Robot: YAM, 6 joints.
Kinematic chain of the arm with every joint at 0, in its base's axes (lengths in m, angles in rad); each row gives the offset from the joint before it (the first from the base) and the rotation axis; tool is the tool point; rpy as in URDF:
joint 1: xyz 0 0 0.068 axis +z
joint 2: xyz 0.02 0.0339 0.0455 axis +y
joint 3: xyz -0.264 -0.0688 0 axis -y
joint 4: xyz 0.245 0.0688 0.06 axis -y
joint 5: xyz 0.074 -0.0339 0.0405 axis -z
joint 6: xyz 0.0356 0 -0.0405 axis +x
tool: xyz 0 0 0 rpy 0 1.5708 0
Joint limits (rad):
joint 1: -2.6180..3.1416
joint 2: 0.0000..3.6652
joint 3: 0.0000..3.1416
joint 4: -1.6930..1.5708
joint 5: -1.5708..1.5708
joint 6: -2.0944..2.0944
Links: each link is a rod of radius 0.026 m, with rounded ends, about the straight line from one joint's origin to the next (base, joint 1, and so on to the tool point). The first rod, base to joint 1, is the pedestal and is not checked.
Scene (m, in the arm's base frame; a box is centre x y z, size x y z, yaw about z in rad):
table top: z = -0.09
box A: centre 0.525 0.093 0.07 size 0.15 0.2 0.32 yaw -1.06
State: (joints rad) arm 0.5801 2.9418 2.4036 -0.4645 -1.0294 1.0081
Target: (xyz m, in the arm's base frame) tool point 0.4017 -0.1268 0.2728
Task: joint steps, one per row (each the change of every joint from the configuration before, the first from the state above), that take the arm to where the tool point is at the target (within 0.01 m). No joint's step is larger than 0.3 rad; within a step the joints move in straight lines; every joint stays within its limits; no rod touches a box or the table.
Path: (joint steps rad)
1: -0.0324 -0.0717 0.2460 -0.0846 0.0953 0.0696
2: -0.0325 -0.0716 0.2460 -0.0846 0.0953 0.0695
3: -0.0324 -0.0717 0.2460 -0.0846 0.0953 0.0696
4: -0.1203 -0.1243 -0.2554 0.0577 -0.0618 -0.0696
5: -0.1204 -0.1244 -0.2554 0.0576 -0.0619 -0.0695
6: -0.1203 -0.1243 -0.2555 0.0577 -0.0619 -0.0696
7: -0.2502 -0.1610 -0.2726 -0.2424 -0.0539 0.0000
8: -0.2502 -0.1610 -0.2726 -0.2424 -0.0539 0.0000

